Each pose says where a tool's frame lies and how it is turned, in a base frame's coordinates. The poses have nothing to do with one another.
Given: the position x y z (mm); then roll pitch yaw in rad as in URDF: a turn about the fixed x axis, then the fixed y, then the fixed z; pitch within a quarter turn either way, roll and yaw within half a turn.
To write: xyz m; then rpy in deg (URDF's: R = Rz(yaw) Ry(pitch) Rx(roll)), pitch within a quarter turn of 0, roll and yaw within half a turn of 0. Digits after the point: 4 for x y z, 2 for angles.
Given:
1: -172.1 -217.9 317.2 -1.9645 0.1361 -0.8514
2: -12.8 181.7 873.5 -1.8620 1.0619 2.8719
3: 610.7 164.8 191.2 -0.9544 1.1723 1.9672
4: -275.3 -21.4 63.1 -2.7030 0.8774 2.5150
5: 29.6 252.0 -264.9 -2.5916 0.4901 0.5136
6: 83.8 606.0 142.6 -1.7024 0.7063 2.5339
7: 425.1 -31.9 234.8 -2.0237 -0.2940 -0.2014
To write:
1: -0.1721 -0.2179 0.3172 -112.56 7.80 -48.78
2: -0.0128 0.1817 0.8735 -106.68 60.84 164.55
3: 0.6107 0.1648 0.1912 -54.68 67.17 112.71
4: -0.2753 -0.0214 0.0631 -154.87 50.27 144.10
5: 0.0296 0.2520 -0.2649 -148.49 28.08 29.43
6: 0.0838 0.6060 0.1426 -97.54 40.47 145.18
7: 0.4251 -0.0319 0.2348 -115.95 -16.84 -11.54
